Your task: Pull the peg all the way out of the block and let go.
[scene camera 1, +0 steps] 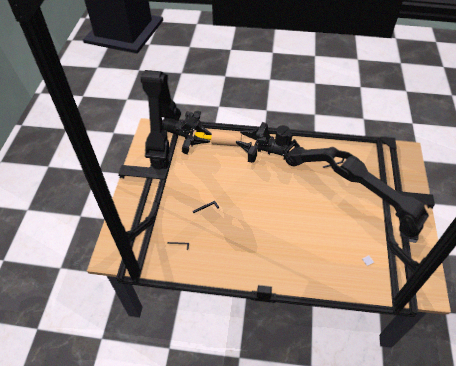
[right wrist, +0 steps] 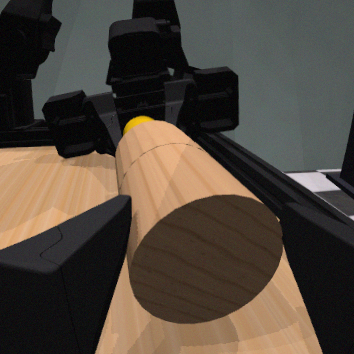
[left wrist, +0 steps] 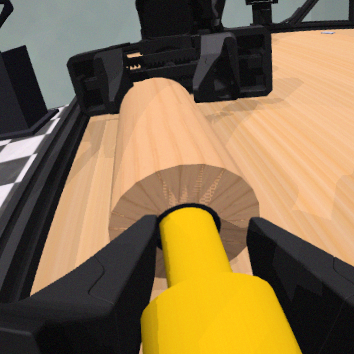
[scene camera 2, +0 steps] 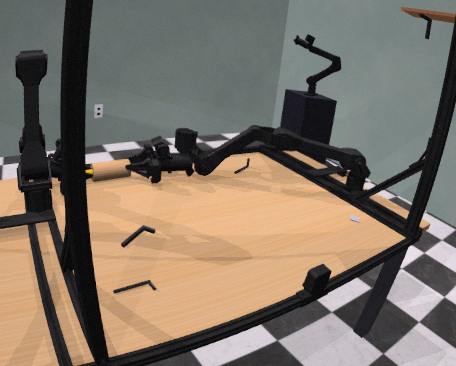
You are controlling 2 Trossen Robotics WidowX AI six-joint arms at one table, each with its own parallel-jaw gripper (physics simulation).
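Frame: origin at the left arm's base, x right, y back, z down, level; centimetres.
Seen in the pictures: left gripper, fingertip midpoint: (scene camera 1: pixel 211 138) (left wrist: pixel 202 227) (scene camera 2: pixel 91 172); right gripper, fingertip midpoint: (scene camera 1: pixel 238 136) (right wrist: pixel 207 211) (left wrist: pixel 152 100) (scene camera 2: pixel 124 163); left arm's base, link origin: (scene camera 1: pixel 159 164) (right wrist: pixel 13 126) (scene camera 2: pixel 39 209); right arm's base, link origin: (scene camera 1: pixel 408 231) (left wrist: pixel 262 24) (scene camera 2: pixel 353 188).
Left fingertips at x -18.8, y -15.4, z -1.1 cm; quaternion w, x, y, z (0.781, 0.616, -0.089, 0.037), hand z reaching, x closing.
Note:
Offsets run from my left fingertips to a thing's top centre. "spot": to the spot under its first point.
A round wooden block {dx -1.8, dy -6.1, dz -2.5 cm} (scene camera 1: pixel 225 138) (scene camera 2: pixel 111 170) (left wrist: pixel 165 130) (right wrist: pixel 200 260) lies level near the table's back edge. A yellow peg {dx -0.4, dy +0.8, dz -1.7 cm} (scene camera 1: pixel 201 135) (scene camera 2: pixel 89 172) (left wrist: pixel 215 310) (right wrist: pixel 137 123) has its narrow part in the dark-rimmed hole at the block's left end; its thicker part is outside. My left gripper (scene camera 1: pixel 204 136) (left wrist: pixel 202 227) is shut on the peg; a post mostly hides it in scene camera 2. My right gripper (scene camera 1: pixel 240 138) (scene camera 2: pixel 129 167) (right wrist: pixel 207 211) has its fingers against both sides of the block's far end.
Thin black L-shaped bars {dx +32.6, dy -9.0, dz +2.3 cm} (scene camera 1: pixel 205 206) {dx +50.0, dy -4.6, dz +2.5 cm} (scene camera 1: pixel 178 243) {dx -3.3, dy -50.9, dz -0.1 cm} (scene camera 2: pixel 242 167) lie on the table. A small pale square {spot: dx +36.0, dy -69.8, dz +2.8 cm} (scene camera 1: pixel 368 260) (scene camera 2: pixel 354 219) lies near the front right. A black frame rail runs behind the block, and a small black box {spot: dx +59.9, dy -38.5, dz -2.2 cm} (scene camera 1: pixel 264 292) (scene camera 2: pixel 317 280) sits on the front rail.

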